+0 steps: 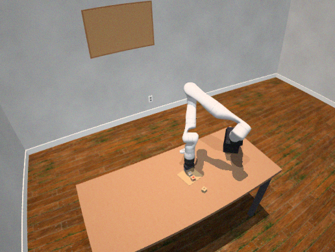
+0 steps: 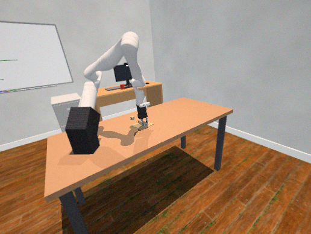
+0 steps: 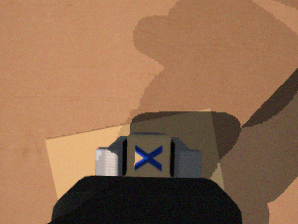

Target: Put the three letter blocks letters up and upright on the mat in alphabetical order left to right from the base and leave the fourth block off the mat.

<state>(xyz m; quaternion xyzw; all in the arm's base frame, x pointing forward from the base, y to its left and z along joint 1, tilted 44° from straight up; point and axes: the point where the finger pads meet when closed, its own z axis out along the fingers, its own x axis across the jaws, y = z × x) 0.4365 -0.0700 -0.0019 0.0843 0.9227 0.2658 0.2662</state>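
Now: hand 5 cm to the right of the pale square mat and 3 cm above it. The rest, counted from my hand: block (1 cm ahead, 10 cm to the left, 1 cm below).
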